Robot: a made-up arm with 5 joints.
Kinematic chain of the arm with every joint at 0, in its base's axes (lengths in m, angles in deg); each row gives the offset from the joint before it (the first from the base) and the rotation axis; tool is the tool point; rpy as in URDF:
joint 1: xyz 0.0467 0 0.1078 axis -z
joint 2: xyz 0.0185 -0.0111 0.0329 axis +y
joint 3: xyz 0.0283 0 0.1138 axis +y
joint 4: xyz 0.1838 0 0.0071 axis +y
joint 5: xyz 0.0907 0.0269 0 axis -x
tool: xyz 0 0 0 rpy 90 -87.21 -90
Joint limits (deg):
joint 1: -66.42..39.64
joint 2: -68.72..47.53
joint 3: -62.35..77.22
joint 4: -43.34..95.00
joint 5: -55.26..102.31
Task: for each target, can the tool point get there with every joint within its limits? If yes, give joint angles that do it. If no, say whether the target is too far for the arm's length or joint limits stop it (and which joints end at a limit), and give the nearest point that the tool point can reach.
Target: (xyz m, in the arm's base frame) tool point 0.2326 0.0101 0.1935
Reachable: yes | joints 1.77 -40.38 33.14 72.65 3.36
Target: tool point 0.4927 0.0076 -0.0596
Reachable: no: too far | nearest point 0.3840 0.0057 0.0263 | short by 0.139 m
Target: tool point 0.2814 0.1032 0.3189
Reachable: yes | joints -20.19 0.20 -39.32 78.00 0.69
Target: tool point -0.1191 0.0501 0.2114
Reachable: no: joint limits stop it (at a limit: joint 2, joint 3, joint 4) | nearest point -0.0009 0.0144 0.0996 | short by 0.167 m
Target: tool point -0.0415 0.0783 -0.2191
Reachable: no: joint limits stop it (at a limit: joint 1, joint 2) | nearest point 0.0588 0.0673 -0.0724 | short by 0.178 m
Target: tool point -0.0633 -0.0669 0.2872
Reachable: no: joint limits stop it (at a limit: joint 2, joint 3, joint 4) | nearest point -0.0652 -0.0681 0.3957 | short by 0.109 m
